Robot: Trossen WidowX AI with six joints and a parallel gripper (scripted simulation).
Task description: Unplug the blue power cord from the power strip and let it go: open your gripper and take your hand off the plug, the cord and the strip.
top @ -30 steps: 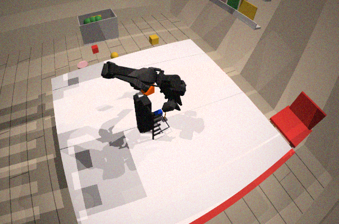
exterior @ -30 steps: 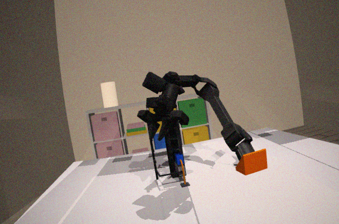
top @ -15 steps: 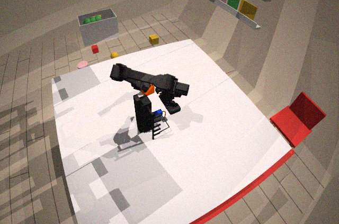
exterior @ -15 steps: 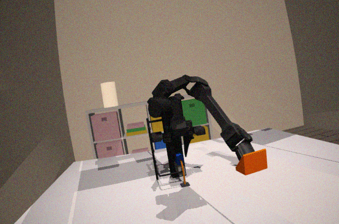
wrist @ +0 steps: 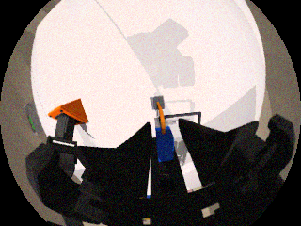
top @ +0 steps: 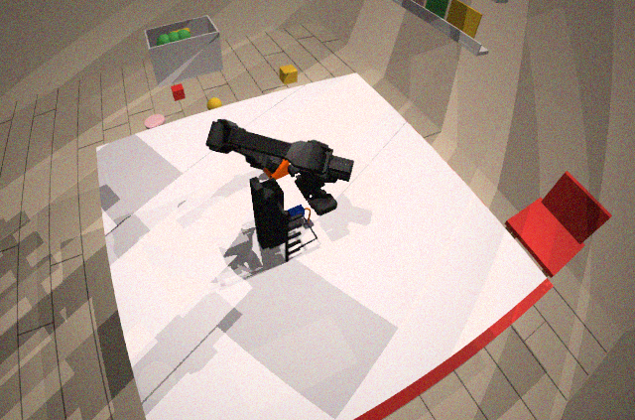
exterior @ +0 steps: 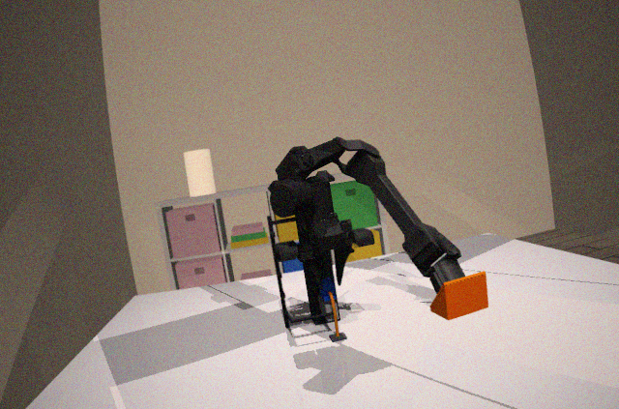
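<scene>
Now: the blue plug 70 mm to the right of my gripper tip and 10 mm below it.
</scene>
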